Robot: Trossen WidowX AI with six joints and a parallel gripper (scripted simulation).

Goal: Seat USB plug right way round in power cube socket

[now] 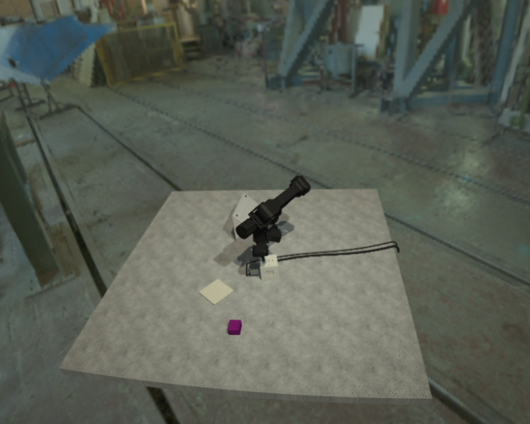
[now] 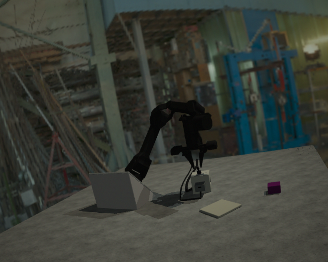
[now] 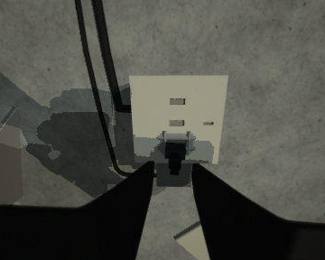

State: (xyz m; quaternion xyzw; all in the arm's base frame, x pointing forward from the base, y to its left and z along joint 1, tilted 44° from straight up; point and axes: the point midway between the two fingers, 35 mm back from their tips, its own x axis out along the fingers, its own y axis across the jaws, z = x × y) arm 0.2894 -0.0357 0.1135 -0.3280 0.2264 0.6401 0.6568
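The black USB plug is 2 cm below my gripper tip. Also, from my gripper tip: cream flat tile (12 cm ahead, 19 cm to the right, 10 cm below); then small purple block (31 cm ahead, 8 cm to the right, 9 cm below).
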